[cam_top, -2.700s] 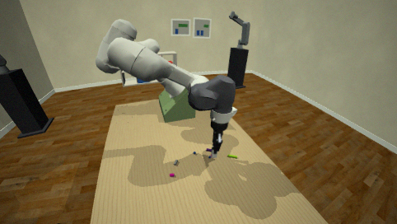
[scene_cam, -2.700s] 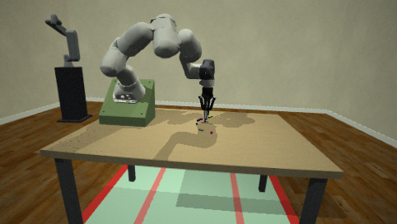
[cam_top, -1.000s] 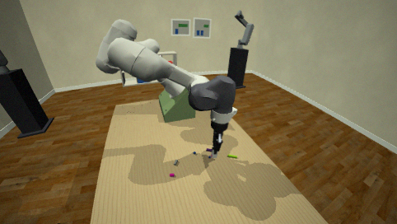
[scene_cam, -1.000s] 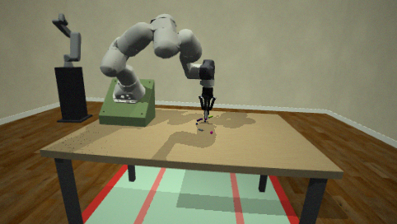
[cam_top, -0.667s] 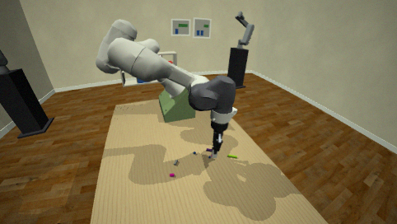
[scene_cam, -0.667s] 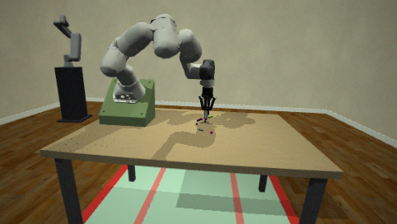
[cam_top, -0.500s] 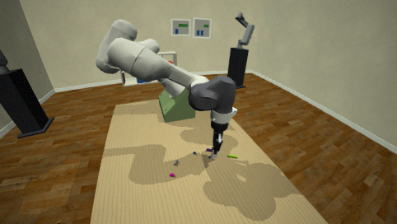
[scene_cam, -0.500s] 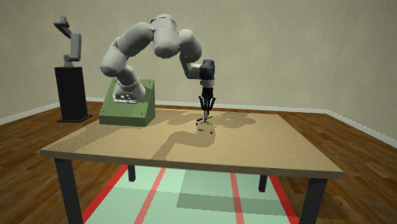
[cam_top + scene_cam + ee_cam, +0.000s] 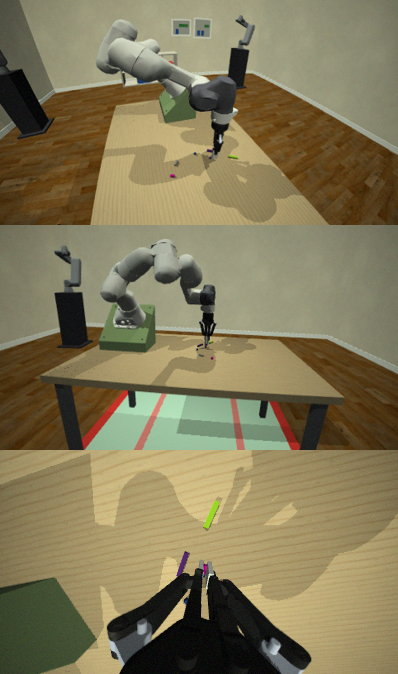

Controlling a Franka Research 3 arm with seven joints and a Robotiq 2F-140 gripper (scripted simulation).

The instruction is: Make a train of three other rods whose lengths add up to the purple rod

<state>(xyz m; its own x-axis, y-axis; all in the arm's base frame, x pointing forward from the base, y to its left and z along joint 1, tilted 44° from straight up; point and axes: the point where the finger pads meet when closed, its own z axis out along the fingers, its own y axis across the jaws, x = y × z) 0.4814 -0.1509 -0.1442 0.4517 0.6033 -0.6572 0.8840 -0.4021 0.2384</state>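
My hand is 50 mm past the purple rod, 40 mm above it and 20 mm to the right of it. Round my hand: dark blue piece 80 mm to the right, 70 mm behind, 40 mm below; grey rod 190 mm to the right, 50 mm behind, 40 mm below; lime rod 90 mm to the left, 40 mm below, 40 mm ahead.
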